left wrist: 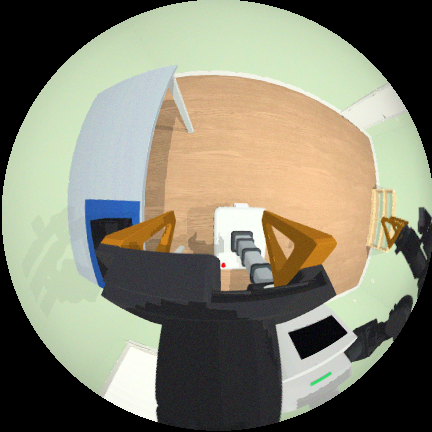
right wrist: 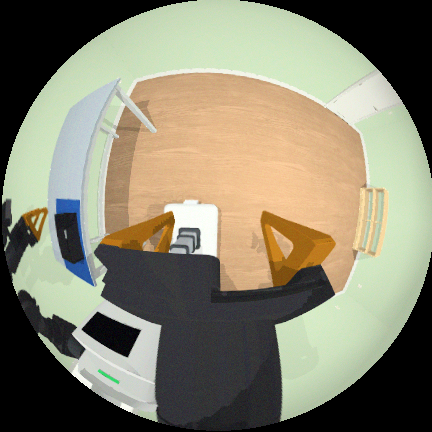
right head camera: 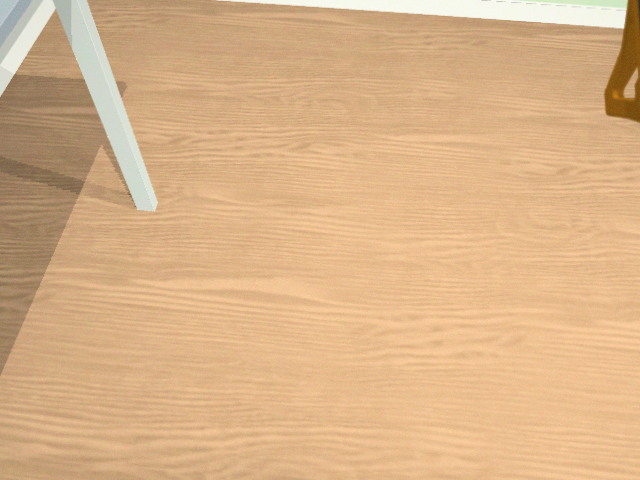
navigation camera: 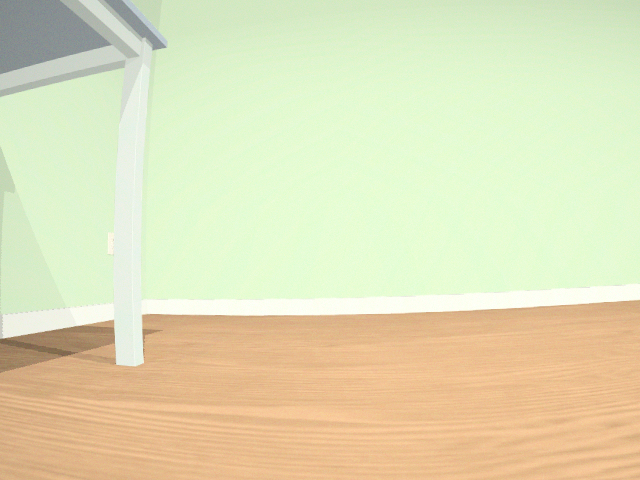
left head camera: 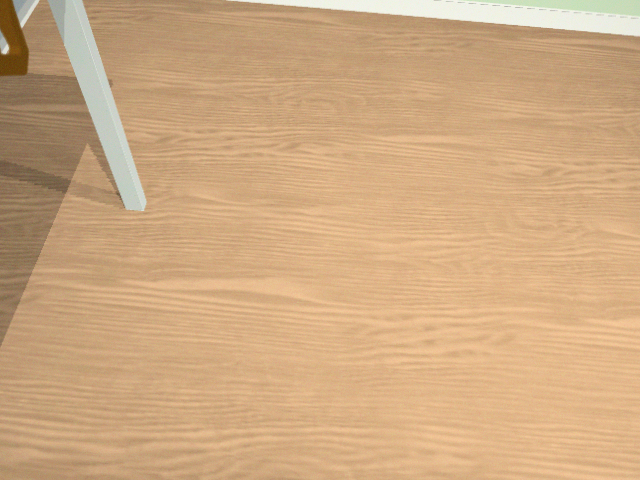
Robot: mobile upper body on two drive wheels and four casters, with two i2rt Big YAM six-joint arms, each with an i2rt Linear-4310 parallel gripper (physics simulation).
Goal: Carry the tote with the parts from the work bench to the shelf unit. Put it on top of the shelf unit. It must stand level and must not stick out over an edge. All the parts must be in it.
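Places are measured from the left arm's base along level axes (x right, y back, z down), in centimetres.
Pixels of known places: left gripper, fingertip midpoint: (left wrist: 218, 214) (right wrist: 42, 209); right gripper, fingertip midpoint: (left wrist: 385, 217) (right wrist: 217, 215).
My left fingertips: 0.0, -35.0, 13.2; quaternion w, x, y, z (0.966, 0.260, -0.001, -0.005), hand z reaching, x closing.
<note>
Behind a point stands the place of what it marks, as x, y, z.
The black tote (left wrist: 111, 230) @[-53.9, -22.9, 49.1] (right wrist: 75, 245) @[-39.2, -9.9, 44.9] stands on the blue mat at the near end of the work bench (left wrist: 117, 140) @[-52.7, -70.0, 49.6] (right wrist: 80, 130) @[-48.7, -86.1, 49.6], at the left in both wrist views. A small grey part shows in it in the right wrist view; the other contents are hidden. The shelf unit (left wrist: 373, 220) @[332.5, -13.5, 133.1] (right wrist: 361, 225) @[334.8, -6.2, 133.1], light wood, stands far off at the right in both wrist views. My left gripper (left wrist: 218, 214) @[0.0, -35.0, 13.2] is open and empty, to the right of the tote in the left wrist view. My right gripper (right wrist: 217, 215) @[45.3, -34.5, 13.7] is open and empty, farther from the tote.
A bench leg (left head camera: 103, 113) @[-33.1, -122.8, 98.7] (right head camera: 111, 113) @[-33.1, -122.8, 98.0] (navigation camera: 129, 217) @[-32.1, -122.7, 103.3] stands at the left in the head and navigation views. A green wall (navigation camera: 387, 155) @[46.4, -242.3, 55.5] with a white baseboard (navigation camera: 336, 305) @[15.6, -242.9, 136.1] runs behind the wooden floor (left head camera: 361, 258) @[40.0, -106.8, 140.9] (right head camera: 361, 258) @[37.4, -106.8, 141.0]. A white panel (left wrist: 377, 107) (right wrist: 365, 100) shows at the upper right.
</note>
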